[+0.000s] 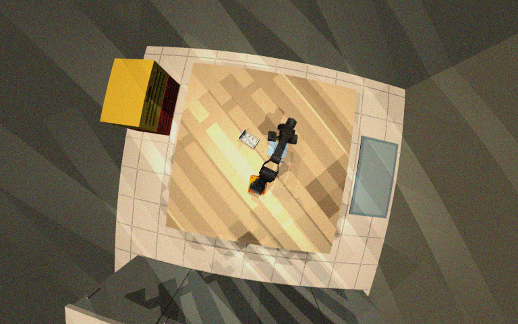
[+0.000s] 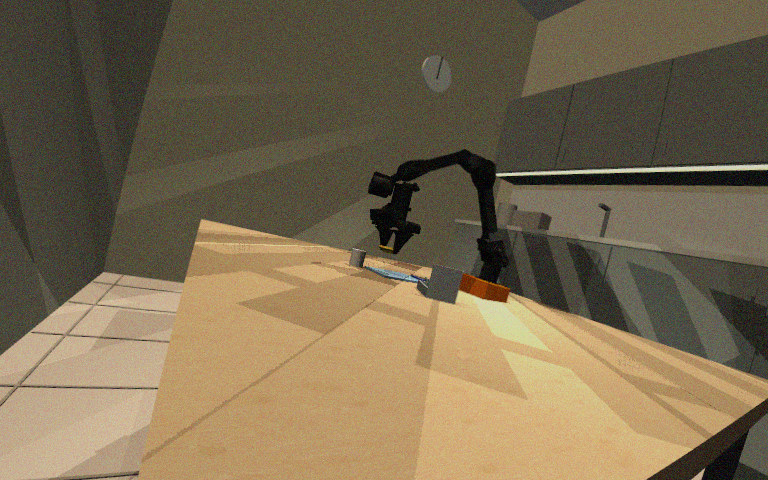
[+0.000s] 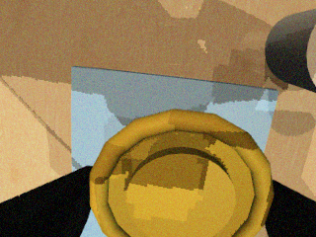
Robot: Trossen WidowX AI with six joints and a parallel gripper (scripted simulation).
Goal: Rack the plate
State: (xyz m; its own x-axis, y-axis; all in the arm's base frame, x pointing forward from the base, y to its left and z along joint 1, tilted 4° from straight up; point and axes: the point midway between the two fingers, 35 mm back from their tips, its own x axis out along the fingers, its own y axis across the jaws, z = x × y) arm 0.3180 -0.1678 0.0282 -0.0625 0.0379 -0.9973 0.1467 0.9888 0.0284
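Right now my gripper tip is 22 cm to the right of the dish rack, 4 cm above it and 1 cm short of it. From my gripper tip the other things lie so: light blue mat (7 cm below, 4 cm behind, 1 cm to the left); white cup (8 cm to the right, 5 cm ahead, 4 cm below); plate (1 cm above).
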